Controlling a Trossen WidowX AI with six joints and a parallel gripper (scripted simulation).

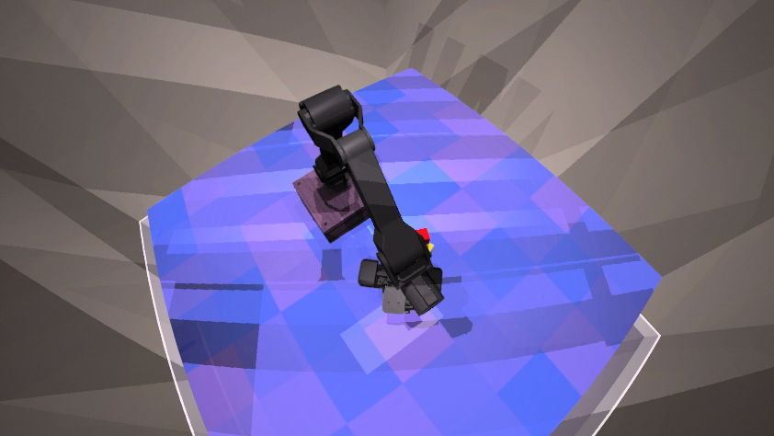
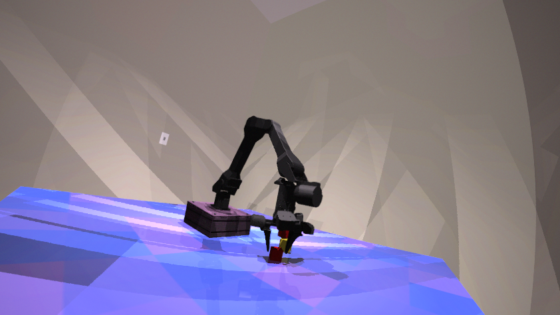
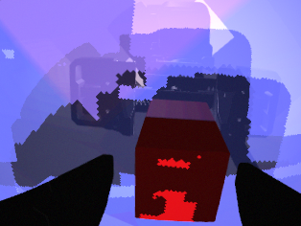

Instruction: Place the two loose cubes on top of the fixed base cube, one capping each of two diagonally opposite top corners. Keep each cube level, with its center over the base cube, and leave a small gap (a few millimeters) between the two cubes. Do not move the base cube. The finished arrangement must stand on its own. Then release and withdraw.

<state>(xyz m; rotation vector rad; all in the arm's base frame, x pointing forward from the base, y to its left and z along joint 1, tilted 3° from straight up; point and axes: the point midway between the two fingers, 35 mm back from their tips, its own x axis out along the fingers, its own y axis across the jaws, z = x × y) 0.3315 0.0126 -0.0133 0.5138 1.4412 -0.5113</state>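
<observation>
My gripper tip is now 50 mm past the yellow cube and 100 mm to the right of it. Round my gripper tip: red cube (right at my gripper tip).
</observation>
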